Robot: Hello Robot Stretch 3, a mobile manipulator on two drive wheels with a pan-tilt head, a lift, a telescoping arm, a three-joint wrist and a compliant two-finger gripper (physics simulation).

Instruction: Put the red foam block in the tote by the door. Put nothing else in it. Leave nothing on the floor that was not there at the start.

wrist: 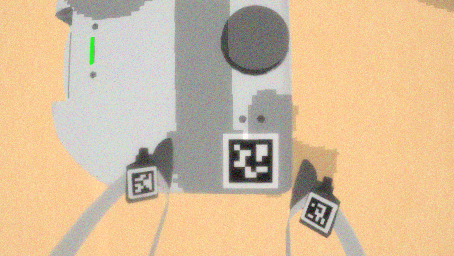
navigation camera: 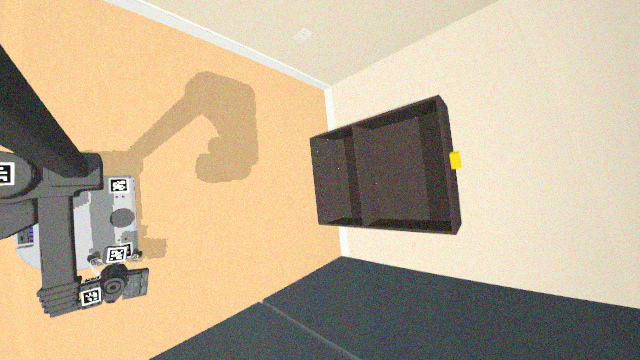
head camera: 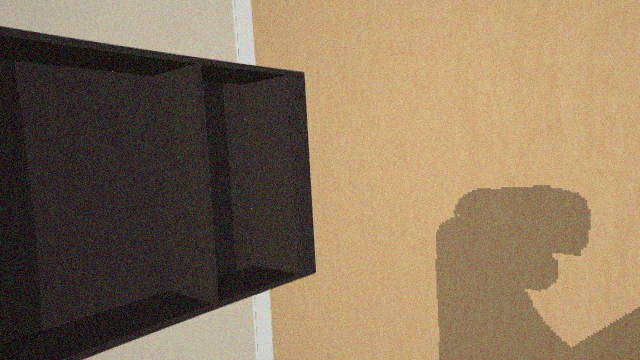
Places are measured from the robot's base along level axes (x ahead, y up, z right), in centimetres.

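Pixels of known places: robot's base, origin of the base link: (navigation camera: 121,216).
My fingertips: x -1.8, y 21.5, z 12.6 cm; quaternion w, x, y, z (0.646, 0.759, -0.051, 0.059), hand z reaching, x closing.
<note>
For each thing: its top centre in the pictures, then the offset to it from my fingertips.
- yellow block, middle of its top: (navigation camera: 459,159) dx +140.6, dy +89.1, dz -27.3 cm
- wall outlet, middle of its top: (navigation camera: 308,31) dx +88.7, dy +24.3, dz -119.1 cm
My gripper (navigation camera: 115,256) (wrist: 234,166) is open, with its two fingertips wide apart and nothing between them. It hangs above the front part of my own pale base (wrist: 120,110); a square marker on the base shows between the fingertips in the wrist view. The red foam block, the tote and the door do not show in the current views.
A dark shelf unit (head camera: 217,175) (navigation camera: 454,195) stands at the wall, with a yellow block (navigation camera: 455,160) on its top. A dark blue-grey panelled surface (navigation camera: 450,300) borders the floor. A wall outlet (navigation camera: 302,35) and my shadow on the floor also show.
</note>
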